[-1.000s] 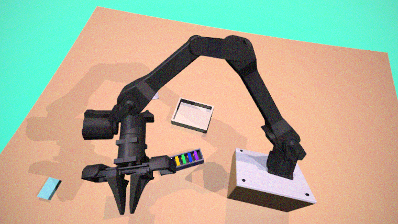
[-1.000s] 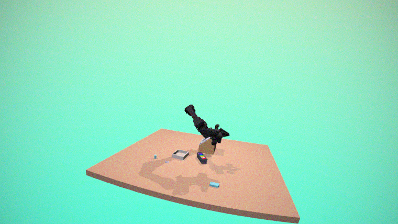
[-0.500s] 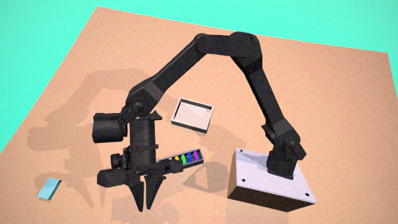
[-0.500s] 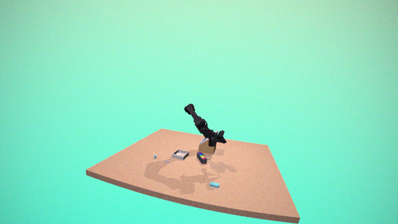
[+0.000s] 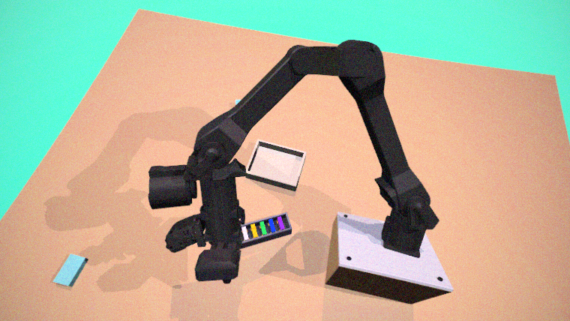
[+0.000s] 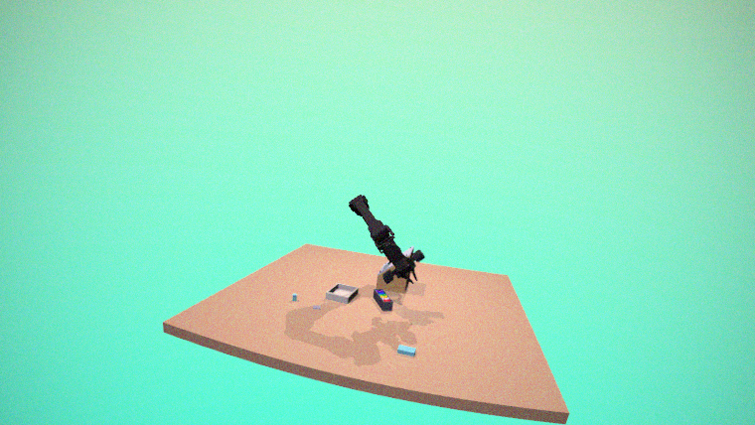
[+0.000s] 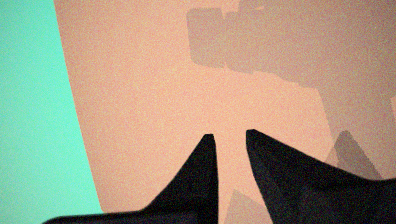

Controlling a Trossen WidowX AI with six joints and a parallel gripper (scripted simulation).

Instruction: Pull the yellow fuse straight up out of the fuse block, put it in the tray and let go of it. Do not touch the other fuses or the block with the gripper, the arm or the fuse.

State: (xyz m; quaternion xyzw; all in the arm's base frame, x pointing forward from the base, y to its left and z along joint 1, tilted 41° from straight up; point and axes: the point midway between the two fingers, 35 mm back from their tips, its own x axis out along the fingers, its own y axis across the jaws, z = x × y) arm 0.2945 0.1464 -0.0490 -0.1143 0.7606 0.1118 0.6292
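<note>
The yellow fuse lies 12 cm to the right of my gripper tip and 10 cm below it. Round my gripper tip: grey chip (35 cm to the right, 18 cm ahead, 13 cm below); tray (31 cm to the right, 13 cm below, 1 cm ahead).
</note>
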